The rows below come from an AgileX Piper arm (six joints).
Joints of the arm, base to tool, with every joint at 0 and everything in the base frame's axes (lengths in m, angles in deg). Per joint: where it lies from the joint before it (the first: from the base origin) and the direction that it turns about. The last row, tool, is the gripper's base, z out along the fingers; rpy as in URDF.
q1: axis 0 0 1 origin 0.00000 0.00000 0.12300
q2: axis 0 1 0 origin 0.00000 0.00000 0.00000
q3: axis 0 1 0 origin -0.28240 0.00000 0.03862
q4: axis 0.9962 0 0.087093 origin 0.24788 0.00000 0.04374
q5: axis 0 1 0 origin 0.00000 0.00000 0.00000
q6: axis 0.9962 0 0.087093 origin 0.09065 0.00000 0.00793
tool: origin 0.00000 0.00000 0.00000 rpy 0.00 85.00 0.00
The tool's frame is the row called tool.
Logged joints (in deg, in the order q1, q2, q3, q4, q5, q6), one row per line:
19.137, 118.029, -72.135, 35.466, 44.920, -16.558
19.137, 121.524, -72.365, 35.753, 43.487, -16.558
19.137, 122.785, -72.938, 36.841, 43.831, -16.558
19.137, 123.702, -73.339, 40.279, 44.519, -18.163
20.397, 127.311, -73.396, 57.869, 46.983, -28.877
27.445, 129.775, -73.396, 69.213, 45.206, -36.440
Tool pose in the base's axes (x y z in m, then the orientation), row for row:
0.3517, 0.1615, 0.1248, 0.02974, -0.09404, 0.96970, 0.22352
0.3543, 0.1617, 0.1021, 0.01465, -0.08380, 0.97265, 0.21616
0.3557, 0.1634, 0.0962, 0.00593, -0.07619, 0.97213, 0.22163
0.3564, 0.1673, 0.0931, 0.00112, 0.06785, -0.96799, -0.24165
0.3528, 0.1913, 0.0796, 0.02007, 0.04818, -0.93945, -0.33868
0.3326, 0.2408, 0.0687, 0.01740, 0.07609, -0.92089, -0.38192
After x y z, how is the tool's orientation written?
As a quaternion, w x y z.
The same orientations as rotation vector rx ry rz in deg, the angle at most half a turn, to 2 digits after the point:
-16.61, 171.32, 39.49
-14.94, 173.46, 38.55
-13.66, 174.33, 39.74
12.20, -174.11, -43.47
8.56, -166.97, -60.20
13.55, -163.95, -67.99

